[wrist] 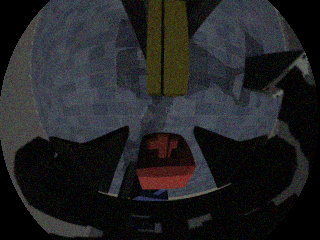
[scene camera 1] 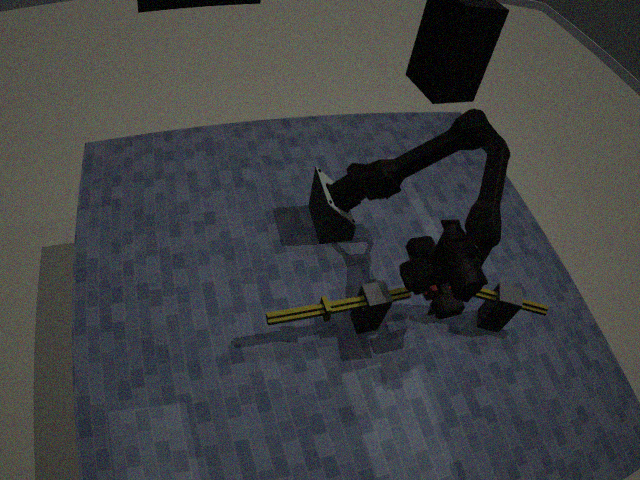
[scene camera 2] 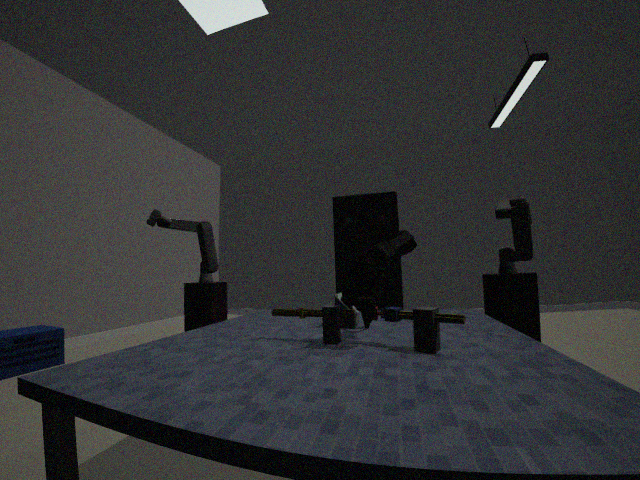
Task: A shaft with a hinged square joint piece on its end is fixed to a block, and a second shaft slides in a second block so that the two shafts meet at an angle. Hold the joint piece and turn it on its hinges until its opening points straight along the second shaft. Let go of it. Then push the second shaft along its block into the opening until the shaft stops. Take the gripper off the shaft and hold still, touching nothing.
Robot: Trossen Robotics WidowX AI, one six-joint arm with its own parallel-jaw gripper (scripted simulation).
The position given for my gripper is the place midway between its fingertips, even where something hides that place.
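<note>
Nothing is in the grasp of my gripper (scene camera 1: 422, 296), and it is open. I can see the gripper in the wrist view (wrist: 162, 129) too, as well as in scene camera 2 (scene camera 2: 368, 325).
</note>
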